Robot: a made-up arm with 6 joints. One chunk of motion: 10 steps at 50 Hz.
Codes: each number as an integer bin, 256 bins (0 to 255) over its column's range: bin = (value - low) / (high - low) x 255, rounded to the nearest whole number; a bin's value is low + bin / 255 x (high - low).
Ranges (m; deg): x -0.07..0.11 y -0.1..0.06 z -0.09..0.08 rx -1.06..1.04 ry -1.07..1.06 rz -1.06..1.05
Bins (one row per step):
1: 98 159 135 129 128 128
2: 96 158 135 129 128 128
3: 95 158 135 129 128 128
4: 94 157 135 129 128 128
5: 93 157 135 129 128 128
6: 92 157 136 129 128 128
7: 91 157 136 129 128 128
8: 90 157 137 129 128 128
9: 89 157 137 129 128 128
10: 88 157 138 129 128 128
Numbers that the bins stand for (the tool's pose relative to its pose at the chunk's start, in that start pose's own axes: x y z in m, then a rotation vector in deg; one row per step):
1: -0.0008 -0.0002 0.0000 0.00 0.00 0.00
2: -0.0022 -0.0009 0.0000 0.00 0.00 0.00
3: -0.0029 -0.0009 0.0000 0.00 0.00 0.00
4: -0.0036 -0.0015 0.0000 0.00 0.00 0.00
5: -0.0044 -0.0015 0.0000 0.00 0.00 0.00
6: -0.0051 -0.0015 0.0007 0.00 0.00 0.00
7: -0.0058 -0.0015 0.0007 0.00 0.00 0.00
8: -0.0065 -0.0015 0.0013 0.00 0.00 0.00
9: -0.0072 -0.0015 0.0013 0.00 0.00 0.00
10: -0.0079 -0.0015 0.0020 0.00 0.00 0.00

